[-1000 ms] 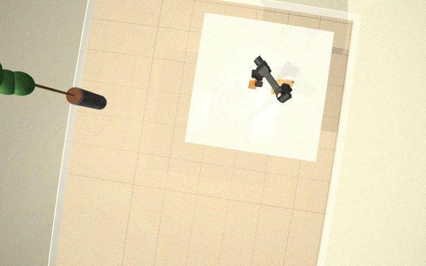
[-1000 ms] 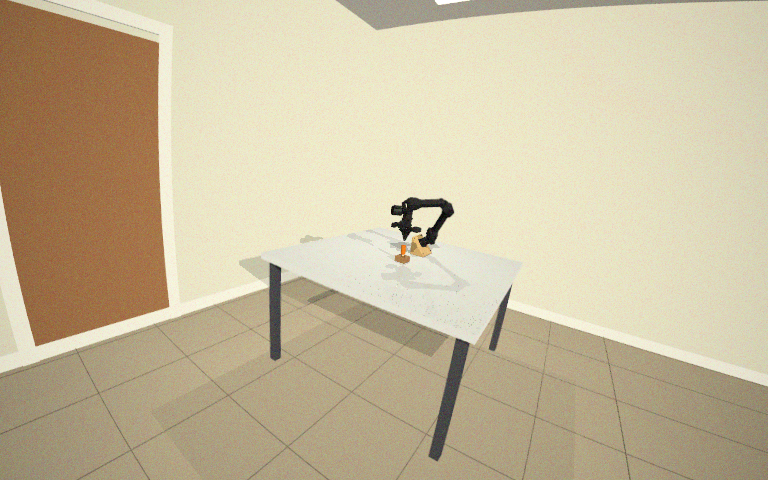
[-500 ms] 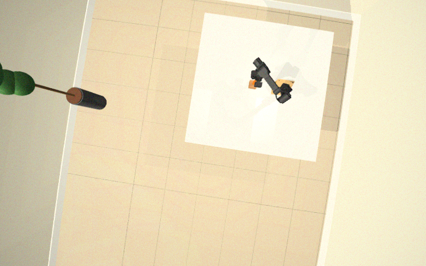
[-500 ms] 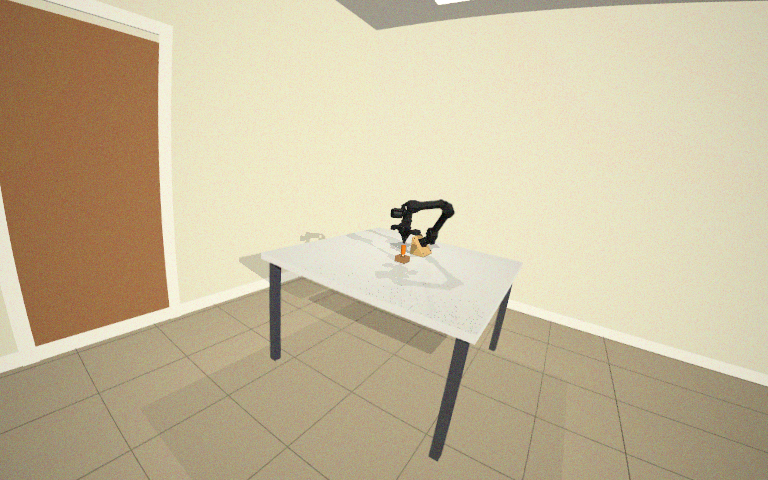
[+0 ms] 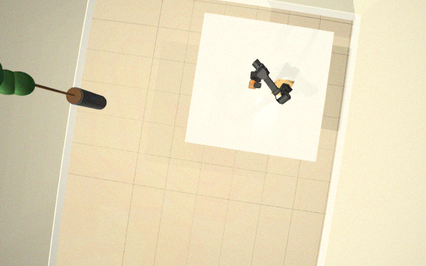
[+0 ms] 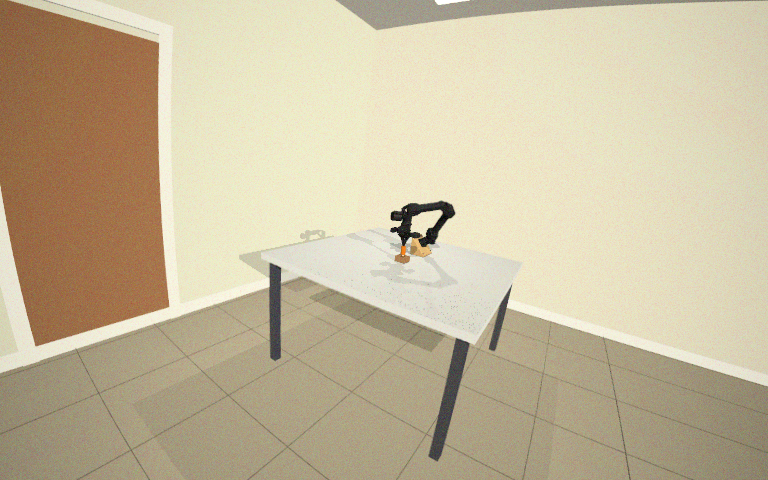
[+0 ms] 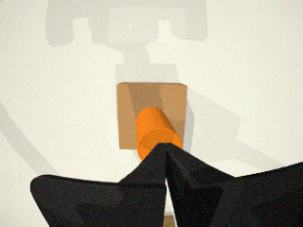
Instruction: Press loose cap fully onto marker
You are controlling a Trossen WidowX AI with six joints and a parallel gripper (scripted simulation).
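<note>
Now: the orange marker cap 3 cm below my gripper tip. The rest, counted from my gripper tip: brown holder block (1 cm to the left, 8 cm below).
</note>
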